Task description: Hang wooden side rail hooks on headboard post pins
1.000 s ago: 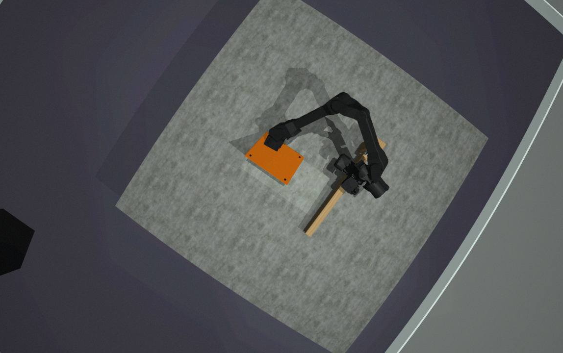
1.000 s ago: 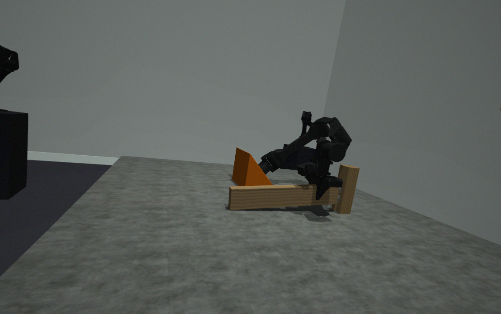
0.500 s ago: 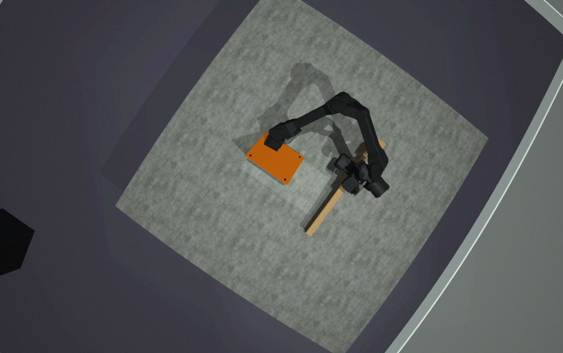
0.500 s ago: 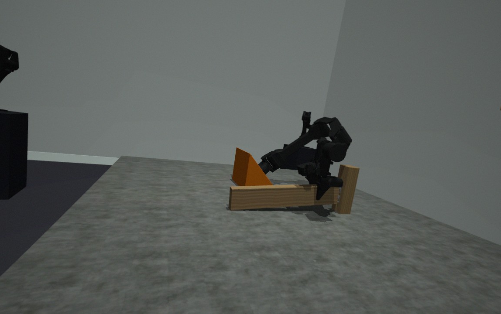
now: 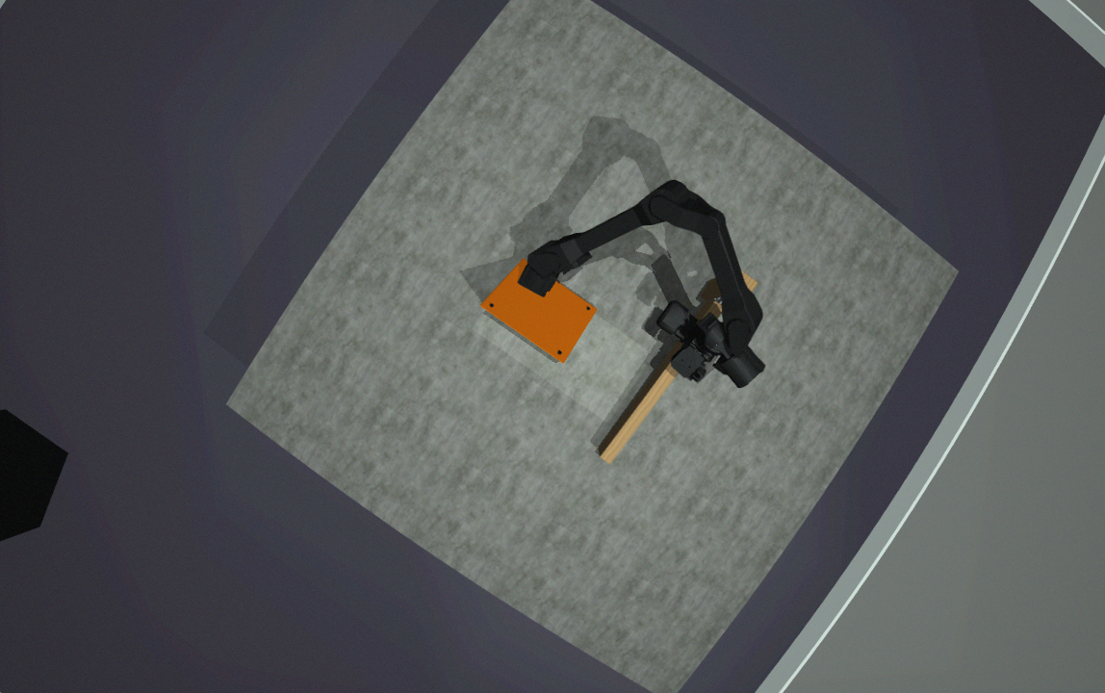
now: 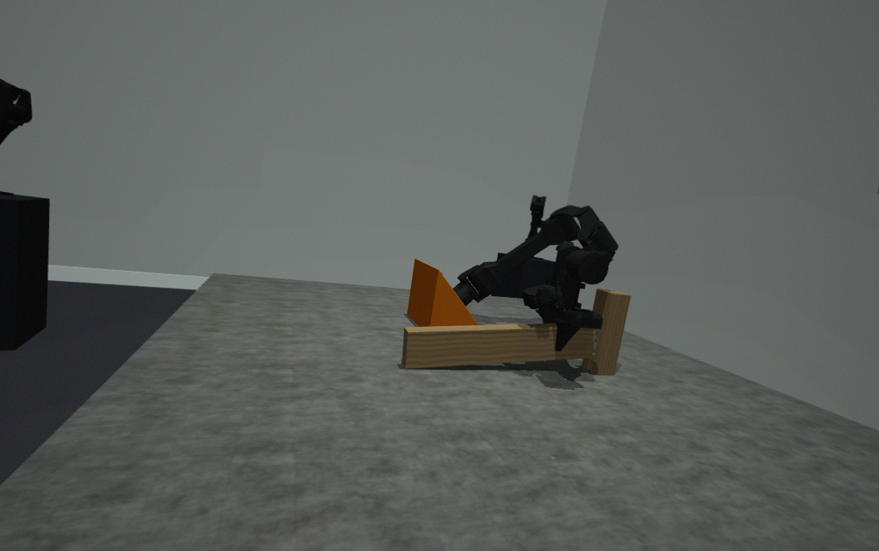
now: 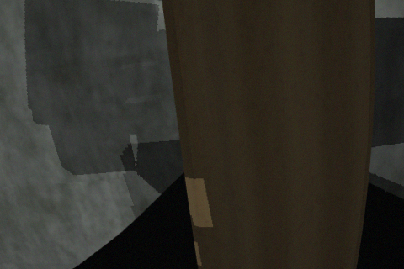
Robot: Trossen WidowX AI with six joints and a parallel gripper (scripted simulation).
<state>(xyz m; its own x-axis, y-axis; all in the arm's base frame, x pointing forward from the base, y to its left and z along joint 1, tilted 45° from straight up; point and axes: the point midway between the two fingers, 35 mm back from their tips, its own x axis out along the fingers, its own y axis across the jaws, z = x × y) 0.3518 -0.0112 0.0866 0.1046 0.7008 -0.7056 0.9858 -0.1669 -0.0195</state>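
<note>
The headboard post lies 2 cm ahead of my gripper tip, 12 cm to the left of it and 4 cm above it.
</note>
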